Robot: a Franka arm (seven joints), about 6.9 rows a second.
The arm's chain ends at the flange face. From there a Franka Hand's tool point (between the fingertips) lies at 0.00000 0.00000 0.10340 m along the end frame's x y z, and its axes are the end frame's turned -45 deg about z.
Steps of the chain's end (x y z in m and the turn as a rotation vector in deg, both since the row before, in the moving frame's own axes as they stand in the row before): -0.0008, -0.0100, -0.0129, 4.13, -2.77, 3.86; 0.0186, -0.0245, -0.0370, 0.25, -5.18, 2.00; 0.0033, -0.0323, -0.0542, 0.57, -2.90, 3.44; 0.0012, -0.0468, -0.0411, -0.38, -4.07, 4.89; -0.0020, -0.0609, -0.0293, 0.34, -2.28, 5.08
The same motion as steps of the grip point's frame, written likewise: 0.0085, -0.0164, -0.0133, 4.88, 0.96, 3.86; 0.0243, -0.0112, -0.0374, 3.84, -3.49, 2.00; 0.0223, -0.0250, -0.0543, 2.45, -1.65, 3.44; 0.0285, -0.0372, -0.0414, 2.61, -3.15, 4.89; 0.0393, -0.0479, -0.0294, 1.85, -1.37, 5.08
